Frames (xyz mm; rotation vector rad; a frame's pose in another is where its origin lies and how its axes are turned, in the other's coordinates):
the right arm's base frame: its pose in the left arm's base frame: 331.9 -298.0 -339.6 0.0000 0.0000 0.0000
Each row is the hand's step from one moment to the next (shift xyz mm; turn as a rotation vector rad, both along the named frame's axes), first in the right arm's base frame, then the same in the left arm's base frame.
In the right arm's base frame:
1: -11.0 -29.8 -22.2 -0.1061 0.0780 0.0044
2: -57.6 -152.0 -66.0 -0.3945 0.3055 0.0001
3: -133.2 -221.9 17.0 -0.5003 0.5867 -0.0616
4: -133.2 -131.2 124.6 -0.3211 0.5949 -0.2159
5: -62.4 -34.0 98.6 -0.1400 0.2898 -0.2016
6: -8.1 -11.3 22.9 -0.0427 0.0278 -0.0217
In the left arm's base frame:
1: -11.0 -29.8 -22.2 -0.1061 0.0780 0.0044
2: -57.6 -152.0 -66.0 -0.3945 0.3055 0.0001
3: -133.2 -221.9 17.0 -0.5003 0.5867 -0.0616
4: -133.2 -131.2 124.6 -0.3211 0.5949 -0.2159
5: -62.4 -34.0 98.6 -0.1400 0.2898 -0.2016
6: -8.1 -11.3 22.9 -0.0427 0.0278 -0.0217

